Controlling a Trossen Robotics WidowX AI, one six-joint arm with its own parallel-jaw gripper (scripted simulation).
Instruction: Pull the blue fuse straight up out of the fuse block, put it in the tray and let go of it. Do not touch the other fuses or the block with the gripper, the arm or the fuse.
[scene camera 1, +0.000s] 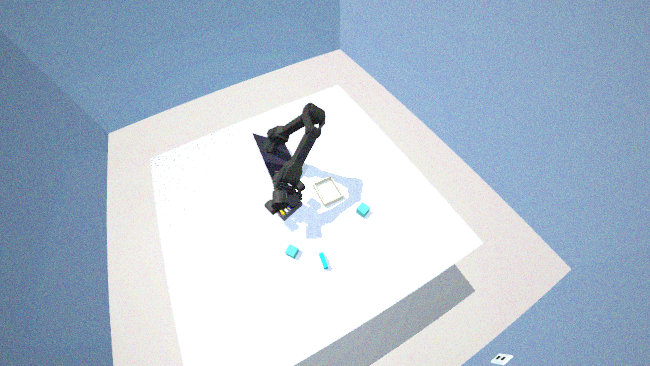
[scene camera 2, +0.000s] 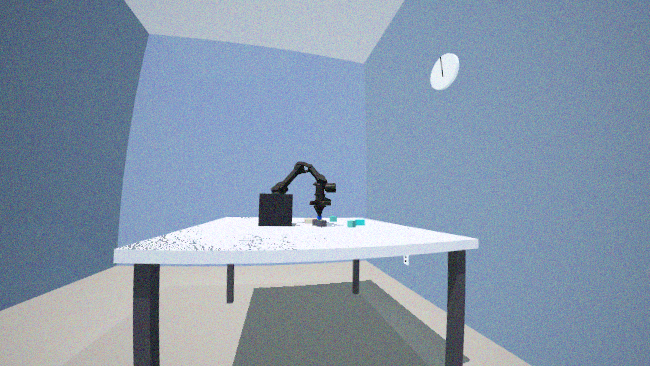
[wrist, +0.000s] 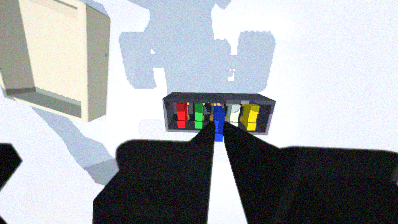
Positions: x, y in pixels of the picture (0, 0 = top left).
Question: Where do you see my gripper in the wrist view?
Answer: At 218, 126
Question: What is my gripper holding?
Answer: A blue fuse.
